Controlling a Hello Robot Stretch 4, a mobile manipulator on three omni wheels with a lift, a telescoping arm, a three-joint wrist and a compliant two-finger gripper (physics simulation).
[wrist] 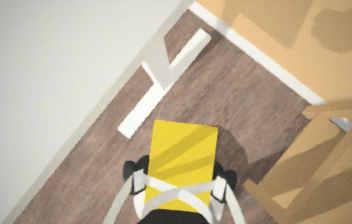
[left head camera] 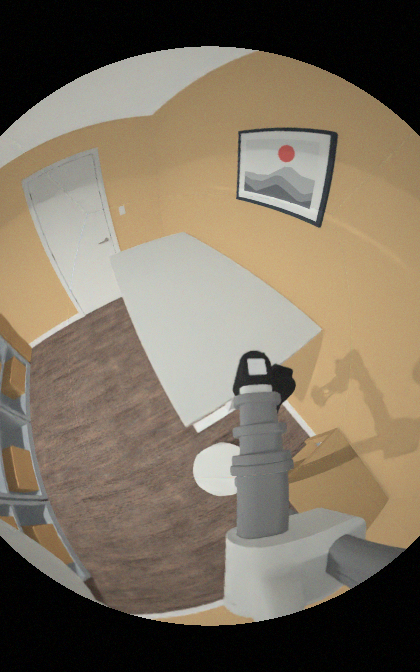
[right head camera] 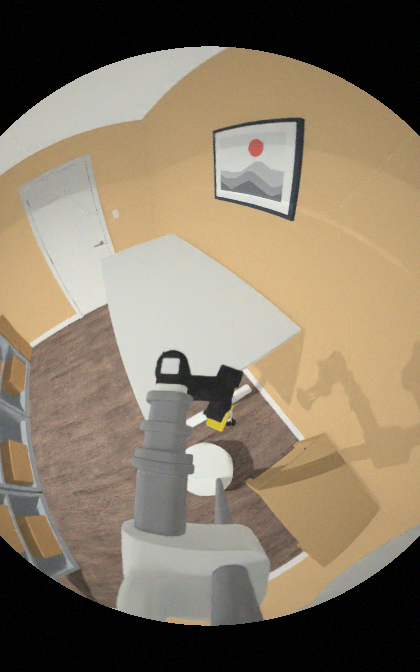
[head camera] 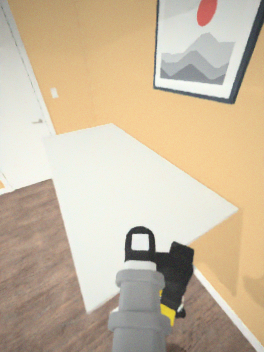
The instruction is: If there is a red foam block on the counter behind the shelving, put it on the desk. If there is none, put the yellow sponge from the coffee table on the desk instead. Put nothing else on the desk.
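Places are measured from the robot's base along level axes (x left, y back, z up), in millimetres.
Pixels of known places: gripper, fingertip midpoint: (wrist: 179,170) (head camera: 165,306).
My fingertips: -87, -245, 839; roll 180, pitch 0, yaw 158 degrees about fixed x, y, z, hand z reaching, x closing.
Behind a point stands the place of what it marks, as x, y, z.
My gripper (wrist: 179,170) {-87, -245, 839} is shut on the yellow sponge (wrist: 183,150) {-100, -274, 889} (head camera: 167,315) {-83, -213, 888} (right head camera: 216,424), whose far part sticks out past the fingertips. In the wrist view the sponge shows over the floor, to the right of the desk's edge and apart from it in the picture. The white desk (head camera: 125,185) {97, -778, 923} (left head camera: 200,300) (right head camera: 185,290) (wrist: 60,75) {-22, -368, 923} stands against the orange wall. No object shows on the visible part of its top; the arm and wrist hide part of it. The counter, a red foam block and the coffee table do not show in these views.
A cardboard box (left head camera: 345,485) (right head camera: 315,505) (wrist: 290,170) {-513, 65, 122} stands by the wall at the right. A white round disc (left head camera: 215,470) (right head camera: 210,465) is low beside the arm. Grey shelving (left head camera: 35,450) with brown boxes is at the far left. A white door (left head camera: 75,235) (right head camera: 65,240) is beyond the desk.
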